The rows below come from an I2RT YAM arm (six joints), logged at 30 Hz.
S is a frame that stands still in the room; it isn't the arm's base.
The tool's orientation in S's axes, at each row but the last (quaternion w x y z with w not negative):
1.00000 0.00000 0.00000 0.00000
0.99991 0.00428 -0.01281 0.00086
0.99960 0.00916 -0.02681 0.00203
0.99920 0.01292 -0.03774 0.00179
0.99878 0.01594 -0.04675 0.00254
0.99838 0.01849 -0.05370 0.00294
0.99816 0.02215 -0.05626 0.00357
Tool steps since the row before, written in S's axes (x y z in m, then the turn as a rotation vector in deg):
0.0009 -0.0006 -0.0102 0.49 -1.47 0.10
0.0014 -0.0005 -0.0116 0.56 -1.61 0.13
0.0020 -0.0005 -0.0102 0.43 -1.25 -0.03
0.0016 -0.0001 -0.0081 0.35 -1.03 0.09
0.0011 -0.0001 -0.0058 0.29 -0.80 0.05
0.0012 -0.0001 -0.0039 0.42 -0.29 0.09
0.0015 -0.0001 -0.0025 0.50 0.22 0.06
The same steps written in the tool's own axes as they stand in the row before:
0.0009 -0.0006 -0.0102 0.49 -1.47 0.10
0.0011 -0.0006 -0.0116 0.56 -1.61 0.13
0.0014 -0.0007 -0.0103 0.42 -1.25 -0.03
0.0010 -0.0003 -0.0082 0.35 -1.03 0.09
0.0006 -0.0003 -0.0059 0.29 -0.80 0.05
0.0008 -0.0003 -0.0040 0.43 -0.29 0.06
0.0012 -0.0002 -0.0026 0.50 0.22 -0.01

